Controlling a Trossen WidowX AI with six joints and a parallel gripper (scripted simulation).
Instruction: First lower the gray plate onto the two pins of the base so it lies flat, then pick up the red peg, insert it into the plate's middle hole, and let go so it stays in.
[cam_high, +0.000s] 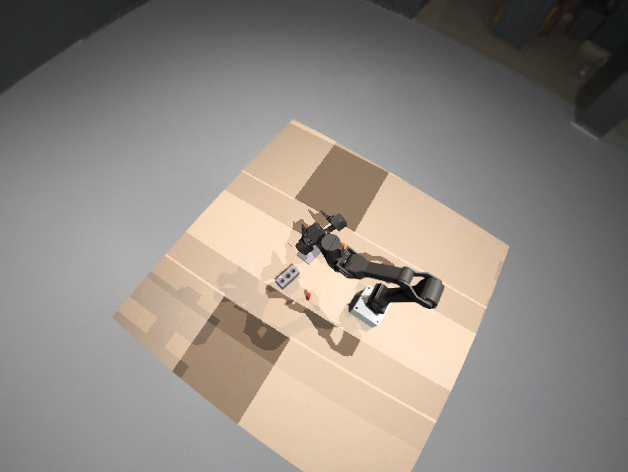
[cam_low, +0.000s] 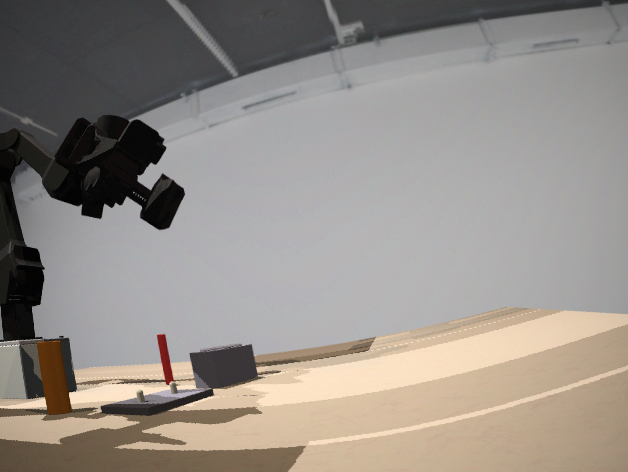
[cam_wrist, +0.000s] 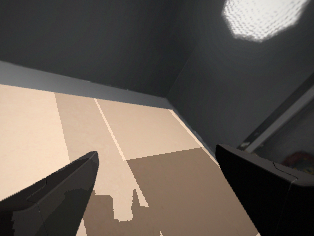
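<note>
Right now the gray plate is 50 mm behind my gripper tip, 170 mm to the left of it and 220 mm below it. From my gripper tip the other things lie so: orange cylinder (120 mm behind, 70 mm to the right, 220 mm below); then red peg (160 mm behind, 170 mm to the left, 220 mm below).
</note>
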